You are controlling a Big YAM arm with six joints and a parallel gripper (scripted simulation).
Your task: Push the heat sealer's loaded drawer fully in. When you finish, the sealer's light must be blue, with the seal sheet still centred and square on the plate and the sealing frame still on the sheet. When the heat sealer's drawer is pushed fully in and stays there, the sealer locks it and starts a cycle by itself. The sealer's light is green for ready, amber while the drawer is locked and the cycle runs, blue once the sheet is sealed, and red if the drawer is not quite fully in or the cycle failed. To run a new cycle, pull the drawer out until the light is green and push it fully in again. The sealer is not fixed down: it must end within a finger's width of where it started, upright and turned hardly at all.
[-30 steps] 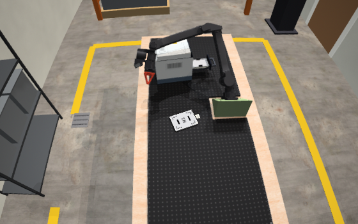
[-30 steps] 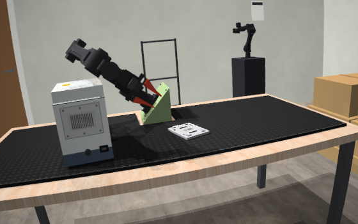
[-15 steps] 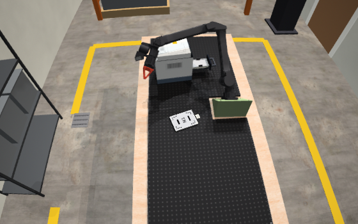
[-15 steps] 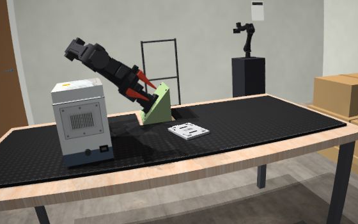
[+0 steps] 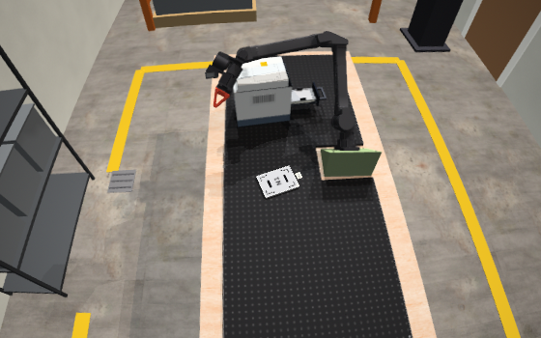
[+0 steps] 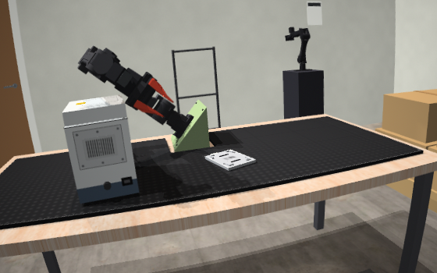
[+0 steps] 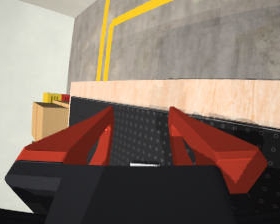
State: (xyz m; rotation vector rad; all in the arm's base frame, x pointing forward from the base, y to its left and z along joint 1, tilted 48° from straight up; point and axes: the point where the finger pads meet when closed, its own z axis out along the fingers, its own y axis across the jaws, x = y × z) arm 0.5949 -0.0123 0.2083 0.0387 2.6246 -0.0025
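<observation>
The dark sealer drawer is 440 mm behind my hand, 200 mm to the right of it and 190 mm below it. Round my hand: white tag 340 mm behind, 270 mm below, 230 mm to the left.
</observation>
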